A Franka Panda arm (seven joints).
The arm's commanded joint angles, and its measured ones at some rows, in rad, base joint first. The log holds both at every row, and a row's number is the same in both.
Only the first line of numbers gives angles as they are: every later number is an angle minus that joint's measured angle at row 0.
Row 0, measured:
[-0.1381, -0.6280, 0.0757, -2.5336, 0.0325, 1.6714, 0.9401]
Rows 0 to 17, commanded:
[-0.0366, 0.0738, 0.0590, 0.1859, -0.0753, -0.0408, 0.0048]
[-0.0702, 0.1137, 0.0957, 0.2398, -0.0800, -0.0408, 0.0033]
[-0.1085, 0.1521, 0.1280, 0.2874, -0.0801, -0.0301, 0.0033]
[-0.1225, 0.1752, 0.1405, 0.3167, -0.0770, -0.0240, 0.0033]
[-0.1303, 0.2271, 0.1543, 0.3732, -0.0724, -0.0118, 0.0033]
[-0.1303, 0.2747, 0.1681, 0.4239, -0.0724, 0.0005, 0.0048]
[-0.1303, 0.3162, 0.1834, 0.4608, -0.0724, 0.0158, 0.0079]
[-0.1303, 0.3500, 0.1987, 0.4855, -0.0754, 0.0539, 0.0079]
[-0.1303, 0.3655, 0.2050, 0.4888, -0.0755, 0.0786, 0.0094]
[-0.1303, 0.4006, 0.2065, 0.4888, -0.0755, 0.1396, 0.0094]
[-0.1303, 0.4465, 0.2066, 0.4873, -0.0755, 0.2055, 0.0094]
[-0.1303, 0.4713, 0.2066, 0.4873, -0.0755, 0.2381, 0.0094]
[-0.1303, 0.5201, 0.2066, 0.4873, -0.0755, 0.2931, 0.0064]
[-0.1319, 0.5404, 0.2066, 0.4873, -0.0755, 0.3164, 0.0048]
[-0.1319, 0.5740, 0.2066, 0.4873, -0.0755, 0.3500, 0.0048]
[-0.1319, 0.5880, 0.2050, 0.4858, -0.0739, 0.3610, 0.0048]
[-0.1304, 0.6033, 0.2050, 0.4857, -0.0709, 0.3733, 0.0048]
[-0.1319, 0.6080, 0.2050, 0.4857, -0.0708, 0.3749, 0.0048]
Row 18, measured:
[-0.1196, 0.5543, 0.1924, 0.4514, -0.0614, 0.3561, 0.0002]
